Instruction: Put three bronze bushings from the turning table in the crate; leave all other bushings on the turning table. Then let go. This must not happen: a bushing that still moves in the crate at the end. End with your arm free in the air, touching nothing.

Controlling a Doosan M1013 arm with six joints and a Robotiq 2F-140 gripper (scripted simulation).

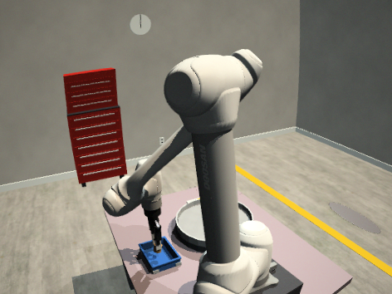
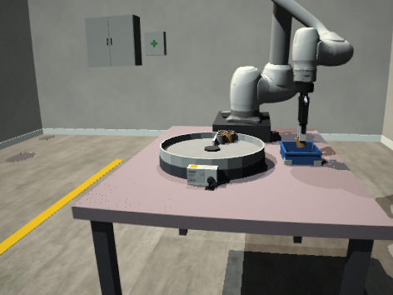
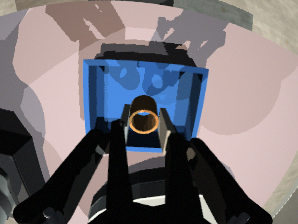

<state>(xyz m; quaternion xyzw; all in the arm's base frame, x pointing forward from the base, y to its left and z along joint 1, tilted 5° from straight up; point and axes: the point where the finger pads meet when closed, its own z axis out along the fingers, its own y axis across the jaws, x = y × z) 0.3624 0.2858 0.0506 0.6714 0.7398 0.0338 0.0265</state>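
My hand is 10 mm to the left of the blue crate and 90 mm above it.
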